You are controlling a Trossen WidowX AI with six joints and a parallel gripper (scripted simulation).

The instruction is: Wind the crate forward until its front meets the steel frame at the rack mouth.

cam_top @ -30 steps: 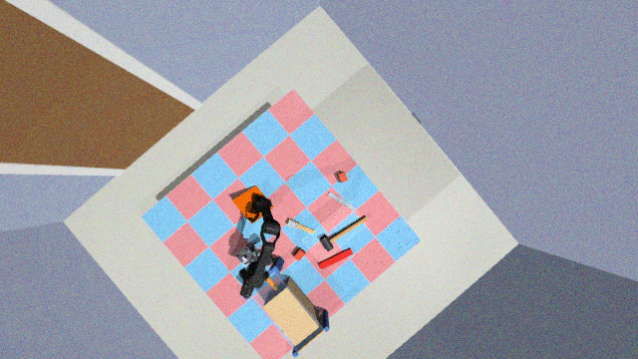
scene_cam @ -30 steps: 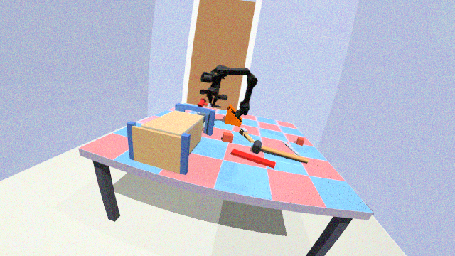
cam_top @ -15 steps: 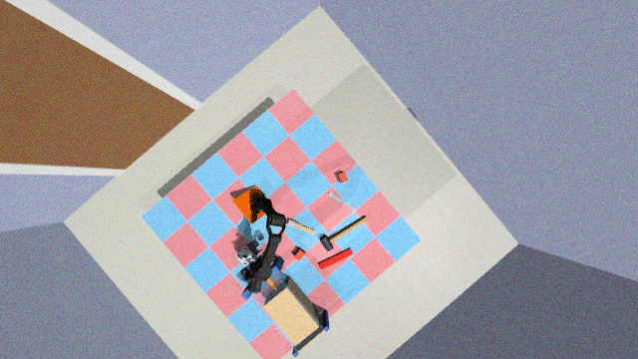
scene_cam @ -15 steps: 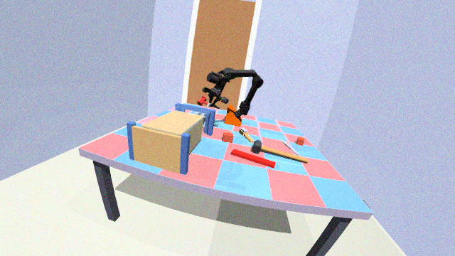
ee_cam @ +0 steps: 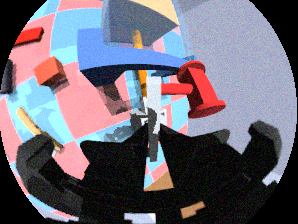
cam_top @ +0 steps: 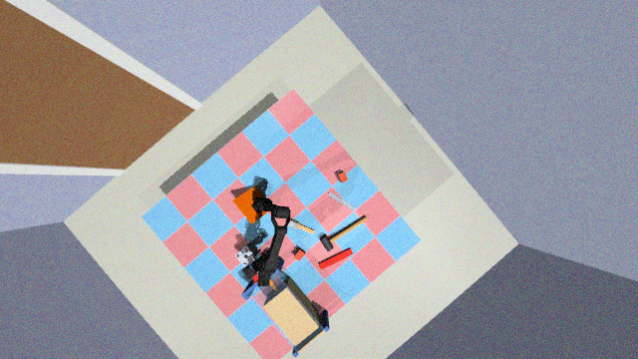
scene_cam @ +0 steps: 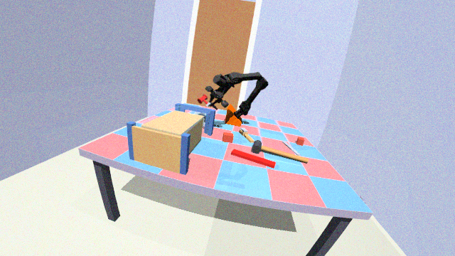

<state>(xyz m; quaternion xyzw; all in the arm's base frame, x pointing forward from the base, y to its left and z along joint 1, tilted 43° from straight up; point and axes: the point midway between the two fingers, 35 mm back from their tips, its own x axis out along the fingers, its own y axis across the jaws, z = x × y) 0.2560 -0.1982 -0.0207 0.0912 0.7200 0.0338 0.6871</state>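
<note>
Right now my gripper tip is 50 mm short of the dark red knob, 30 mm to the left of it and 40 mm below it. Round my gripper tip: winch 80 mm behind, 80 mm to the right, 130 mm below; blue steel frame 90 mm ahead, 60 mm to the right, 60 mm below; brush 10 mm ahead, 290 mm to the left, 150 mm below.
</note>
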